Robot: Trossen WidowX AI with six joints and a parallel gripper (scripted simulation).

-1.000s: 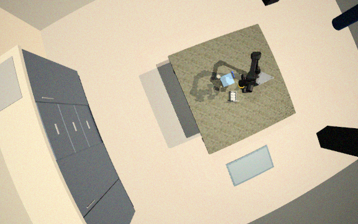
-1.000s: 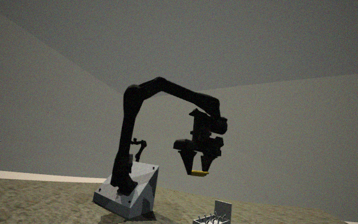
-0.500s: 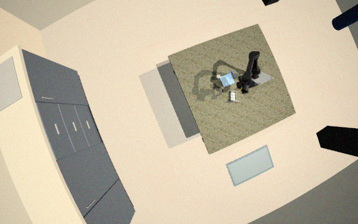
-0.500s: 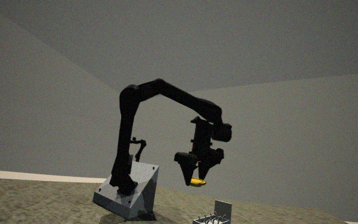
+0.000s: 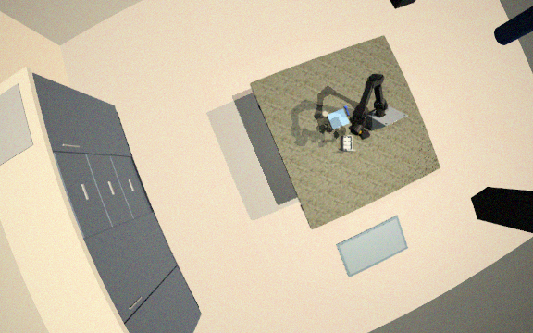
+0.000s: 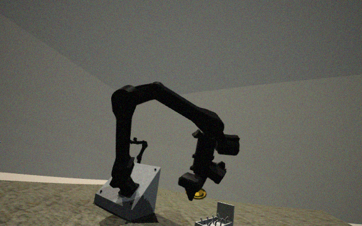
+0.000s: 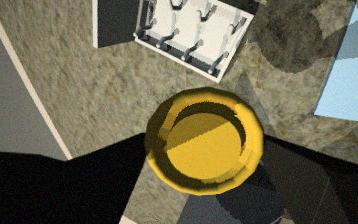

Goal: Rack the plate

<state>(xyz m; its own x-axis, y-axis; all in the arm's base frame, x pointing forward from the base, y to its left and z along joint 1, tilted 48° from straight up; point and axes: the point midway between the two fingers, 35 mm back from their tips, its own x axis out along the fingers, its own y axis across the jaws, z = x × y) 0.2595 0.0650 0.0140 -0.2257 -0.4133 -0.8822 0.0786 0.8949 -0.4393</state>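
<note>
My gripper tip is 90 mm above the dish rack, 70 mm short of it and 50 mm to the right of it. Round my gripper tip: blue mat: 160 mm to the right, 110 mm below, 40 mm ahead; then pale object: 240 mm to the right, 140 mm ahead, 90 mm below; then yellow plate: 10 mm above.
</note>
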